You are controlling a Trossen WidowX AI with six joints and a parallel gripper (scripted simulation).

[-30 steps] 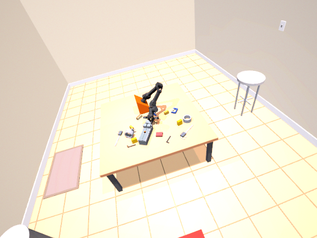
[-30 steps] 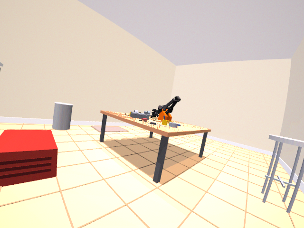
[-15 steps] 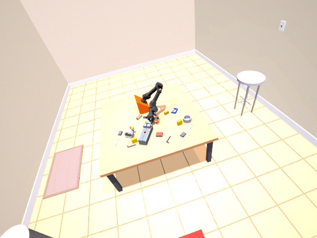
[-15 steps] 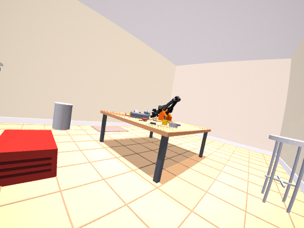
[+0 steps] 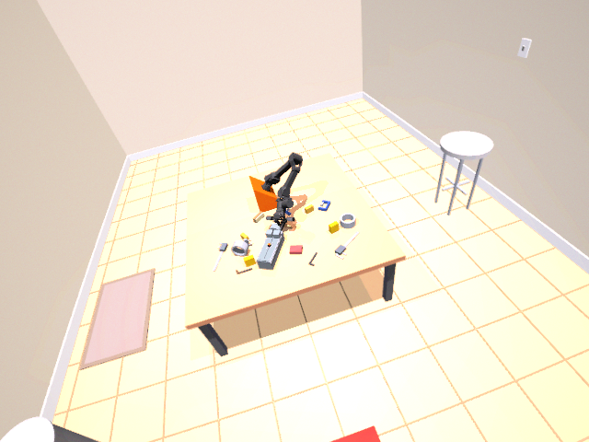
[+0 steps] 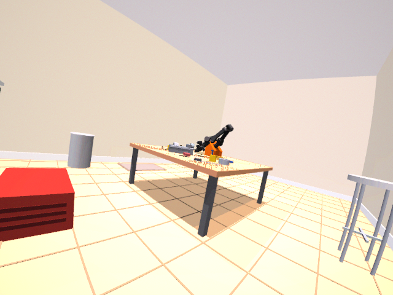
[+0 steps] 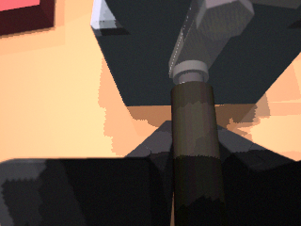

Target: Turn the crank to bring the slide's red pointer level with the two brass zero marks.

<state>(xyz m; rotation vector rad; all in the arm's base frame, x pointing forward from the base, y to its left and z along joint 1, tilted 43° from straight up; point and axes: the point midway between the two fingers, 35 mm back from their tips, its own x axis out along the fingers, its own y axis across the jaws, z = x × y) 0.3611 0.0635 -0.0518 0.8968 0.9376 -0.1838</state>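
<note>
Now: gripper tip 20 mm past the dark crank handle, 10 mm to the right of it and 30 mm below it. Round my gripper tip: red pointer: 140 mm ahead, 90 mm to the right, 50 mm above; red block: 180 mm ahead, 60 mm to the left, 20 mm below.
</note>
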